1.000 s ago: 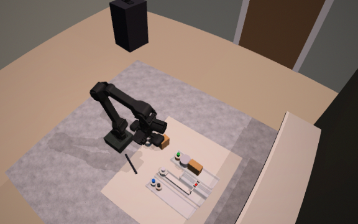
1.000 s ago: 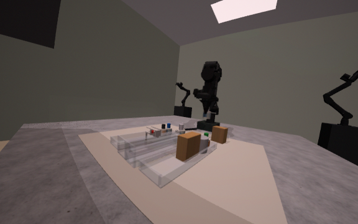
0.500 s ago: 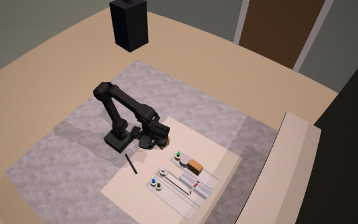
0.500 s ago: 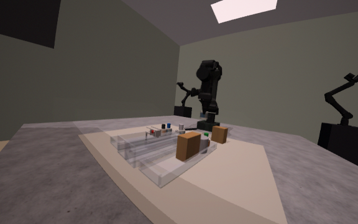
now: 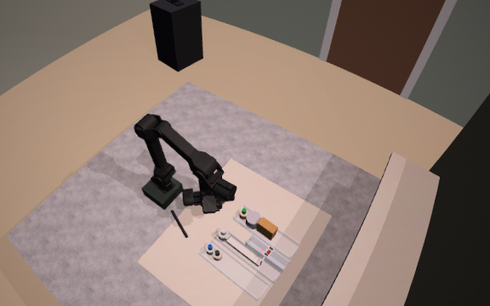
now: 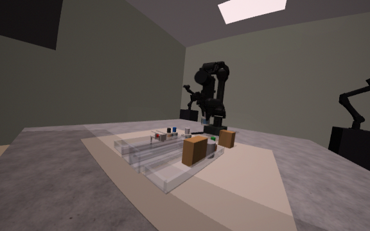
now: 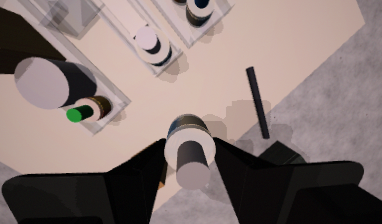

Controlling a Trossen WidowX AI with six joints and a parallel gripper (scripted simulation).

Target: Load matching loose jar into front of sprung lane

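Now: gripper tip 140 mm short of the grey cylinder, 100 mm to the right of it and 80 mm above it. From my gripper tip the other things lie so: brown box: 210 mm ahead, 110 mm to the left, 70 mm below; then black stick: 70 mm behind, 110 mm to the right, 100 mm below; then pale pusher piece: 210 mm ahead, 10 mm to the left, 60 mm below.
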